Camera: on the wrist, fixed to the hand. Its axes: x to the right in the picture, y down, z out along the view.
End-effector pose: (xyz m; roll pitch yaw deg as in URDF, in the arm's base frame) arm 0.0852 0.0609 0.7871 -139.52 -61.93 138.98
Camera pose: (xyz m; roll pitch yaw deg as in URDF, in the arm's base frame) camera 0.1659 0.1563 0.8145 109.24 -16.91 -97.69
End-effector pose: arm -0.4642 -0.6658 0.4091 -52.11 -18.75 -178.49
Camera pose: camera -0.5283 -0.6505 0.2994 26.55 -51.71 67.04
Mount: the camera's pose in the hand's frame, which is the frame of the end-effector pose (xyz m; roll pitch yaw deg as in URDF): 0.0250 0.0877 -0.0898 -3.95 -3.56 -89.47
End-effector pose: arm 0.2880 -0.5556 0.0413 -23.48 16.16 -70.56
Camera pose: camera 0.3272 -0.5326 -0.0783 -22.18 -25.73 -151.92
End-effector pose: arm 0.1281 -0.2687 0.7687 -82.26 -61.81 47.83
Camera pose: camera 0.2518 -0.2471 0.7440 83.83 -28.64 -127.41
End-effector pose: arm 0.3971 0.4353 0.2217 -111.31 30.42 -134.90
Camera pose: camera 0.3176 0.5192 0.1667 -129.15 -51.05 -92.92
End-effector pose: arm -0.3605 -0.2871 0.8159 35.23 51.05 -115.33
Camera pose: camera -0.2481 -0.3381 0.7821 -59.28 19.71 129.36
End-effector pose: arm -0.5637 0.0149 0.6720 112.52 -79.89 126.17
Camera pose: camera -0.5391 -0.1024 0.7169 89.39 9.03 145.38
